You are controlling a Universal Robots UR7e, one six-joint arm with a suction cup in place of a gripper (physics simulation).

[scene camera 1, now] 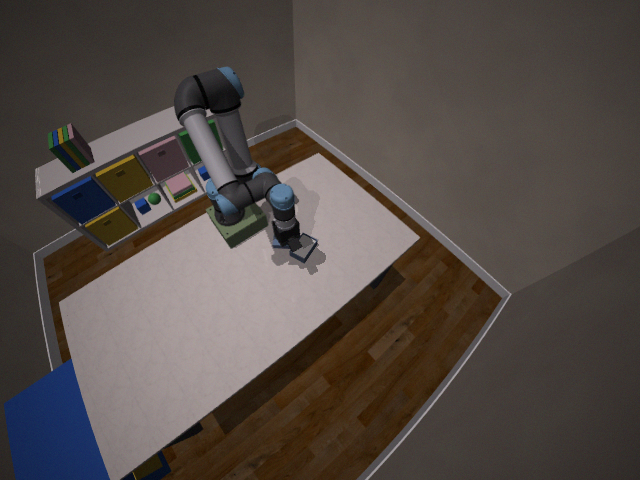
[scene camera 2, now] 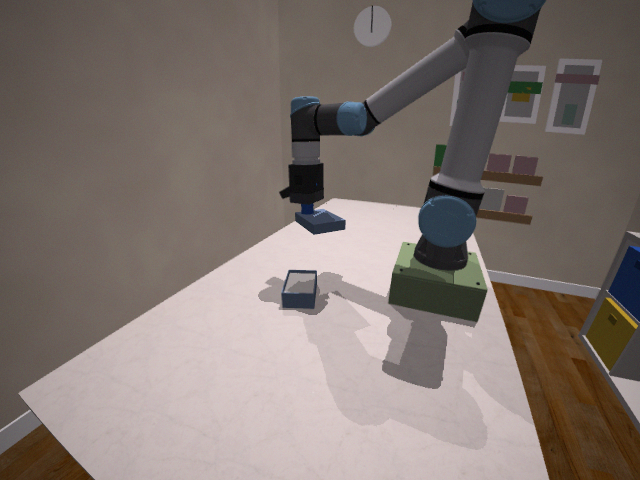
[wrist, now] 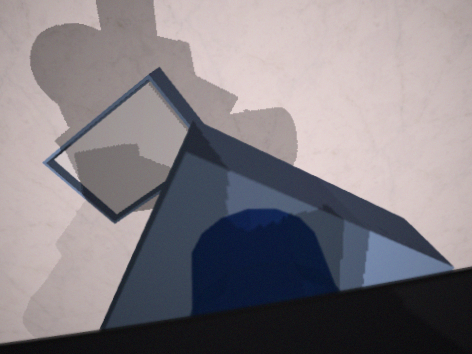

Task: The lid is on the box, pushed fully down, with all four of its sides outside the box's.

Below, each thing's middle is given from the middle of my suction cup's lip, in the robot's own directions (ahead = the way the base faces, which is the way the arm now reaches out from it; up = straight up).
My suction cup is now 50 mm past the blue lid (scene camera 2: 321, 221), 10 mm to the right of it and 30 mm above it.
